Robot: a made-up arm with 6 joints.
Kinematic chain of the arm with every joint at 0, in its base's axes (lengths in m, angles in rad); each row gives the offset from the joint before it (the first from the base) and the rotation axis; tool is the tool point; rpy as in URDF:
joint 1: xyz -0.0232 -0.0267 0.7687 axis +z
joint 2: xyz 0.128 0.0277 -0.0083 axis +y
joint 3: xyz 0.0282 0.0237 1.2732 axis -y
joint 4: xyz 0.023 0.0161 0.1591 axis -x
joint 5: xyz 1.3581 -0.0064 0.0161 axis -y
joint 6: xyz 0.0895 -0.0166 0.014 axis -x
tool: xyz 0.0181 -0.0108 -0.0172 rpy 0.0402 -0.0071 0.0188
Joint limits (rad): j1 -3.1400..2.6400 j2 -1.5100..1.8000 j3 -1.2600..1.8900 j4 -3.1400..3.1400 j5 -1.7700..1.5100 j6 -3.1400..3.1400
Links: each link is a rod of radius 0.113 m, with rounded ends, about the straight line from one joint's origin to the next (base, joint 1, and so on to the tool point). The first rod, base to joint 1, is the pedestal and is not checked.
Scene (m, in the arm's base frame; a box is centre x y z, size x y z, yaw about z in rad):
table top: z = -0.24
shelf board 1: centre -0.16 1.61 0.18 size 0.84 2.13 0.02 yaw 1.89
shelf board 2: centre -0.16 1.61 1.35 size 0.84 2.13 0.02 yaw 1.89
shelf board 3: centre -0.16 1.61 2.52 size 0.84 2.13 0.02 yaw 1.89
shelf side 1: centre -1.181 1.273 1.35 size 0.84 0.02 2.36 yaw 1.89
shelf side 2: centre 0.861 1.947 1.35 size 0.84 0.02 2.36 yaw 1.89
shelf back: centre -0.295 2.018 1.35 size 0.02 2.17 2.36 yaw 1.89
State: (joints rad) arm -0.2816 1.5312 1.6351 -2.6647 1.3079 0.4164
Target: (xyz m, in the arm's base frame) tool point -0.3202 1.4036 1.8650
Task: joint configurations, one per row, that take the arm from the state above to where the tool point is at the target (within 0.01 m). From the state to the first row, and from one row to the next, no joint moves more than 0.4 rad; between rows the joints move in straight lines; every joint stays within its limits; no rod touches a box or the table.
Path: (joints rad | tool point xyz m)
1: -0.2686 1.1725 1.3866 -2.6115 1.2691 0.4183 | 2.5748 -0.6989 1.5628
2: -0.2555 0.8138 1.1381 -2.5583 1.2302 0.4201 | 2.3093 -0.5992 2.1013
3: -0.2425 0.4551 0.8895 -2.5051 1.1914 0.4220 | 1.9083 -0.4736 2.5260
4: -0.2295 0.0963 0.6410 -2.4519 1.1526 0.4238 | 1.4157 -0.3374 2.8001
5: -0.2165 -0.2624 0.3925 -2.3987 1.1138 0.4257 | 0.8861 -0.2063 2.9042
6: -0.2034 -0.6211 0.1440 -2.3455 1.0749 0.4275 | 0.3768 -0.0935 2.8401
7: -0.1904 -0.9798 -0.1046 -2.2923 1.0361 0.4294 | -0.0585 -0.0085 2.6298
8: 0.1935 -0.7950 -0.1233 -2.3994 1.1309 0.4390 | 0.2911 0.0548 2.5956
9: 0.5774 -0.6102 -0.1421 -2.5064 1.2257 0.4486 | 0.5186 0.3615 2.4938
10: 0.9613 -0.4254 -0.1609 -2.6135 1.3204 0.4582 | 0.5011 0.7964 2.3319
11: 1.3452 -0.2406 -0.1797 -2.7206 1.4152 0.4678 | 0.2018 1.1958 2.1188
12: 1.7291 -0.0557 -0.1984 -2.8276 1.5100 0.4774 | -0.3202 1.4036 1.8650

